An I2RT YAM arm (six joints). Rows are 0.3 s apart.
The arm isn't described. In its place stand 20 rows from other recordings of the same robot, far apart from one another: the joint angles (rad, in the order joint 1, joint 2, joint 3, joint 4, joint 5, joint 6), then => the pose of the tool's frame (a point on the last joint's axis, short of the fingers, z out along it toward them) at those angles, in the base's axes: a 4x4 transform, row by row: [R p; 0 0 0 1], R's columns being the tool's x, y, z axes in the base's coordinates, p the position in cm.
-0.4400 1.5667 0.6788 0.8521 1.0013 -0.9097 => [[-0.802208, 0.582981, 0.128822, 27.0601], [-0.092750, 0.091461, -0.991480, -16.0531], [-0.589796, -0.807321, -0.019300, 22.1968], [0, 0, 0, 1]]
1.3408 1.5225 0.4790 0.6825 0.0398 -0.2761 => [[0.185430, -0.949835, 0.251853, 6.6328], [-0.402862, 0.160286, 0.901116, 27.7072], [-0.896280, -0.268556, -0.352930, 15.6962], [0, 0, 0, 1]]
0.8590 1.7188 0.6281 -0.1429 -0.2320 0.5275 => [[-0.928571, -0.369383, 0.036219, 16.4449], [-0.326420, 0.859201, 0.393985, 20.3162], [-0.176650, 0.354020, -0.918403, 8.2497], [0, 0, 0, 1]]
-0.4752 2.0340 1.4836 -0.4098 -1.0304 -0.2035 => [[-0.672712, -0.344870, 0.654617, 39.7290], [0.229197, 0.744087, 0.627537, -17.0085], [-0.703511, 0.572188, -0.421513, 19.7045], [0, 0, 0, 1]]
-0.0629 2.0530 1.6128 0.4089 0.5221 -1.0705 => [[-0.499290, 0.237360, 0.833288, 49.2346], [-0.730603, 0.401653, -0.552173, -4.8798], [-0.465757, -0.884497, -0.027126, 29.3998], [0, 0, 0, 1]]
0.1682 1.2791 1.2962 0.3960 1.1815 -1.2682 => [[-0.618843, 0.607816, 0.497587, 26.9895], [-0.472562, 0.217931, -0.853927, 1.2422], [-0.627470, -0.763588, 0.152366, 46.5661], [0, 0, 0, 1]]
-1.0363 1.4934 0.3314 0.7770 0.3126 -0.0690 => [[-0.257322, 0.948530, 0.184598, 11.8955], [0.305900, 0.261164, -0.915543, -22.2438], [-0.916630, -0.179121, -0.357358, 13.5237], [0, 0, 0, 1]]
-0.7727 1.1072 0.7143 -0.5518 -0.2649 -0.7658 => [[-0.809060, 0.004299, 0.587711, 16.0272], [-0.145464, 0.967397, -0.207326, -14.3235], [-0.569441, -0.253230, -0.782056, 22.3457], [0, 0, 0, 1]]
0.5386 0.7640 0.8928 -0.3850 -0.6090 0.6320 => [[-0.704689, -0.594227, 0.387695, 13.0736], [0.143394, 0.415869, 0.898049, 10.1842], [-0.694875, 0.688438, -0.207849, 36.0961], [0, 0, 0, 1]]
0.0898 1.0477 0.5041 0.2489 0.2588 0.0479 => [[-0.281423, 0.170879, 0.944246, 23.2451], [0.021134, 0.984882, -0.171934, 1.1783], [-0.959351, -0.028430, -0.280780, 23.5342], [0, 0, 0, 1]]
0.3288 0.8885 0.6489 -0.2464 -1.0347 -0.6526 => [[0.185813, -0.971093, 0.149839, 16.7361], [-0.264336, 0.097470, 0.959493, 8.9439], [-0.946362, -0.217894, -0.238583, 27.5485], [0, 0, 0, 1]]
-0.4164 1.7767 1.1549 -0.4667 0.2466 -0.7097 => [[-0.937660, -0.151873, 0.312615, 32.4263], [-0.276242, 0.871507, -0.405174, -15.2911], [-0.210912, -0.466273, -0.859131, 18.1839], [0, 0, 0, 1]]
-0.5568 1.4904 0.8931 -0.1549 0.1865 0.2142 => [[-0.431967, 0.743052, 0.511154, 26.3676], [0.514945, 0.668496, -0.536605, -17.1914], [-0.740430, 0.031420, -0.671399, 21.4008], [0, 0, 0, 1]]
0.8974 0.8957 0.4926 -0.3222 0.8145 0.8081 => [[-0.428229, 0.163005, 0.888847, 13.0976], [0.258768, 0.964527, -0.052215, 12.2652], [-0.865829, 0.207645, -0.455219, 21.3383], [0, 0, 0, 1]]
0.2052 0.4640 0.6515 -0.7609 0.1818 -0.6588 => [[-0.388309, -0.366016, 0.845724, 10.4119], [-0.695801, 0.718183, -0.008655, 1.5096], [-0.604216, -0.591816, -0.533551, 27.7128], [0, 0, 0, 1]]
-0.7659 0.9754 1.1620 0.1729 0.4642 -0.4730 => [[-0.194250, 0.936190, 0.292943, 13.3550], [-0.378352, 0.204022, -0.902898, -15.0555], [-0.905051, -0.286223, 0.314578, 47.3716], [0, 0, 0, 1]]
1.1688 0.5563 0.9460 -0.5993 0.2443 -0.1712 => [[0.056140, -0.802559, 0.593925, 4.9322], [-0.290452, 0.556008, 0.778777, 9.4005], [-0.955241, -0.216228, -0.201890, 37.8901], [0, 0, 0, 1]]
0.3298 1.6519 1.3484 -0.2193 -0.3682 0.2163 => [[-0.589560, -0.481898, 0.648223, 36.1061], [0.009831, 0.798189, 0.602327, 13.7136], [-0.807664, 0.361481, -0.465843, 30.7138], [0, 0, 0, 1]]
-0.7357 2.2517 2.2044 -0.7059 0.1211 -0.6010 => [[-0.831873, 0.316607, 0.455793, 37.7812], [-0.004115, 0.817757, -0.575549, -34.7809], [-0.554950, -0.480659, -0.678967, 29.2194], [0, 0, 0, 1]]
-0.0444 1.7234 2.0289 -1.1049 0.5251 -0.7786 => [[-0.782043, -0.227112, 0.580370, 34.7666], [-0.573521, 0.626684, -0.527579, -3.3310], [-0.243889, -0.745444, -0.620348, 43.0206], [0, 0, 0, 1]]
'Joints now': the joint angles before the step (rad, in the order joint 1, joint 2, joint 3, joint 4, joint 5, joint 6). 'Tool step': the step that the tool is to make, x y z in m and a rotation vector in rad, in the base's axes. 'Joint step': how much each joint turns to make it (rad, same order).
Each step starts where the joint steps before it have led.
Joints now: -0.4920, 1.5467, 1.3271, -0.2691, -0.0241, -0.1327
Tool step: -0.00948, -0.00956, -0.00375, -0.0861, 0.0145, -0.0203
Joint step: -0.0334, -0.0194, -0.0445, 0.0535, 0.0260, -0.0791
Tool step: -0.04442, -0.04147, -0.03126, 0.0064, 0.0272, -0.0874
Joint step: -0.1764, -0.0363, -0.1476, 0.0836, -0.0744, -0.0499
